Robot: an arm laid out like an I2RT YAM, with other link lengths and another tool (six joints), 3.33 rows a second.
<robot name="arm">
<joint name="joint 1" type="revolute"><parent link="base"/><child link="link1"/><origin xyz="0.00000 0.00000 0.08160"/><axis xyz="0 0 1"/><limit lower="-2.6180" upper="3.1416"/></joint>
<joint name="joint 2" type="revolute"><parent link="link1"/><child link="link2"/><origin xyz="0.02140 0.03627 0.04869"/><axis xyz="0 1 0"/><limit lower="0.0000" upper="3.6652"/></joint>
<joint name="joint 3" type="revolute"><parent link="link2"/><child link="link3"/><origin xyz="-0.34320 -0.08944 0.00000"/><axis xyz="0 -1 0"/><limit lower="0.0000" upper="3.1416"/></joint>
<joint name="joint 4" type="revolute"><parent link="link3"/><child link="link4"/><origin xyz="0.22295 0.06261 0.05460"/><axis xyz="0 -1 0"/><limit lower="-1.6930" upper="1.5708"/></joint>
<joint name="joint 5" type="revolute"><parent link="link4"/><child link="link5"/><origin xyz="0.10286 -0.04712 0.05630"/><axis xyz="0 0 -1"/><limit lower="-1.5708" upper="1.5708"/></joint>
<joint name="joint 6" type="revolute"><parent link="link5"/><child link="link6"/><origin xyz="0.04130 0.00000 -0.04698"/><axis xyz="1 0 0"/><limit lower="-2.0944" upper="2.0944"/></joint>
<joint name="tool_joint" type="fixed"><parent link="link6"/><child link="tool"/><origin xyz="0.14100 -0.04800 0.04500" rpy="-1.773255 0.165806 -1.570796"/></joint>
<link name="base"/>
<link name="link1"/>
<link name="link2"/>
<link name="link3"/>
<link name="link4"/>
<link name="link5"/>
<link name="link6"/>
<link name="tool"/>
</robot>
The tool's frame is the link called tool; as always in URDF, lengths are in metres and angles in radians.
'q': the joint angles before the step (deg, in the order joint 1, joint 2, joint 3, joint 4, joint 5, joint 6). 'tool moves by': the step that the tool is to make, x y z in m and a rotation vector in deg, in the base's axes. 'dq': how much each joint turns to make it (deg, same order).
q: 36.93, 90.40, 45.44, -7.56, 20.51, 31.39
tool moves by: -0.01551, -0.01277, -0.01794, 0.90, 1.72, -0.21
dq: -0.83, -1.44, -4.84, 2.35, -1.77, 0.59
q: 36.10, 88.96, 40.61, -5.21, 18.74, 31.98
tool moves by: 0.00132, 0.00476, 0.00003, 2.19, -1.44, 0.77
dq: -0.03, -0.32, -2.01, 4.17, -1.22, -0.07
